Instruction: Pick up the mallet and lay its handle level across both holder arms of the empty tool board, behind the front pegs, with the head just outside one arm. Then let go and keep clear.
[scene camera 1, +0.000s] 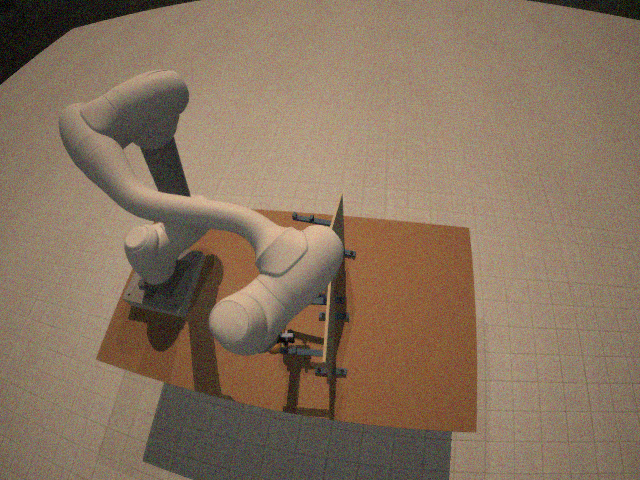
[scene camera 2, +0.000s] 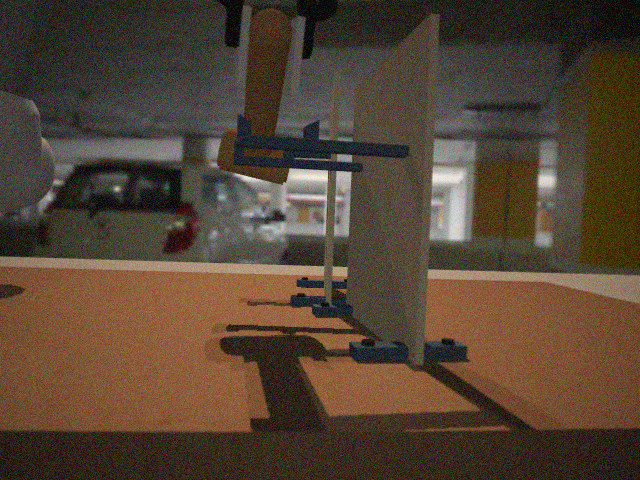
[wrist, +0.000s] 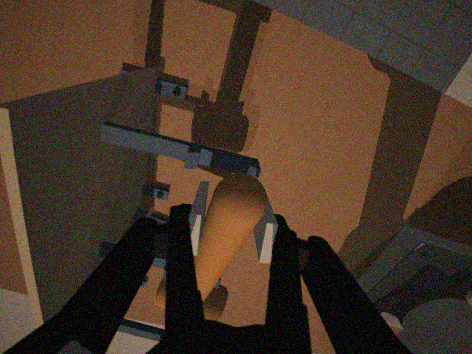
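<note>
My gripper (scene camera 2: 269, 64) (wrist: 230, 199) is shut on the orange-brown mallet (scene camera 2: 266, 77) (wrist: 232, 220), near the rounded end of its handle. The handle is tilted, its near end raised above the near blue holder arm (scene camera 2: 361, 148) (wrist: 135, 140). The head hangs lower at the far end, behind the blue arms in scene camera 2; whether it touches one is unclear. A finger partly hides it in the wrist view. The holder arms stick out from the upright tool board (scene camera 1: 327, 330) (scene camera 2: 392, 170) (wrist: 85, 185). In scene camera 1 the robot's wrist hides most of the mallet.
A second upright board (scene camera 1: 340, 222) (scene camera 2: 328, 232) stands farther back, with a blue arm (scene camera 1: 310, 218) at its far end. Blue feet (scene camera 1: 330, 372) (scene camera 2: 377, 351) (wrist: 172, 89) brace the near board on the orange table (scene camera 1: 413, 320) (scene camera 2: 103, 361). The robot base plate (scene camera 1: 170, 304) is at left.
</note>
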